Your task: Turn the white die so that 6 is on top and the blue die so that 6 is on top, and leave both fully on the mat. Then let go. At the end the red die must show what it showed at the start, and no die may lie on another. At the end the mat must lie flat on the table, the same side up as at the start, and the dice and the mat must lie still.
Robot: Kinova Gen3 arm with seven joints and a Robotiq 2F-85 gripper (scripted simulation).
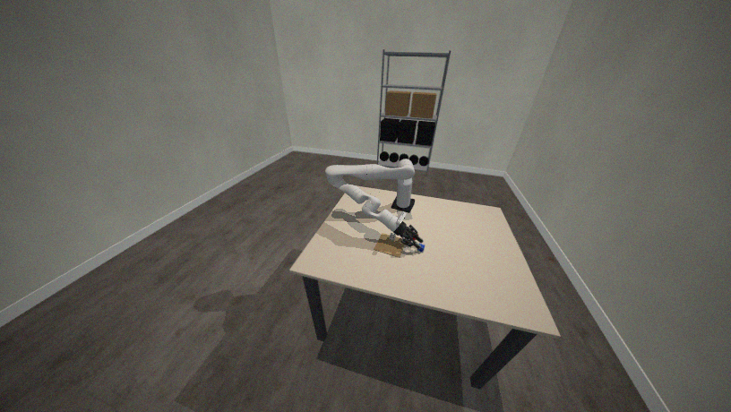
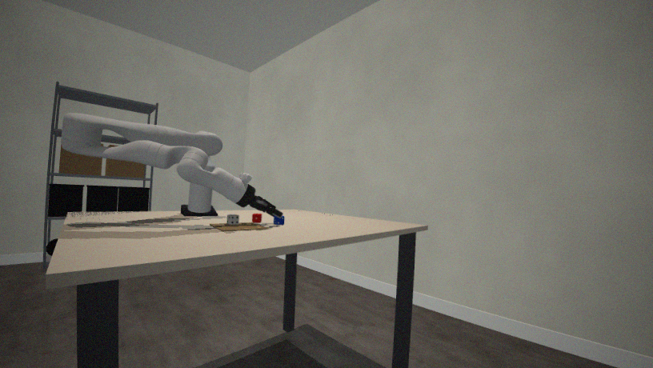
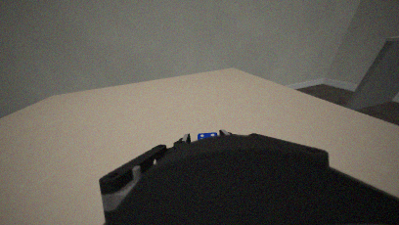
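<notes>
The blue die lies 20 mm to the left of my hand and 20 mm below it. Round my hand: tan mat: 140 mm to the right, 40 mm below, 20 mm ahead; white die: 140 mm to the right, 20 mm below, 20 mm behind; red die: 80 mm behind, 30 mm to the right, 20 mm below.
</notes>
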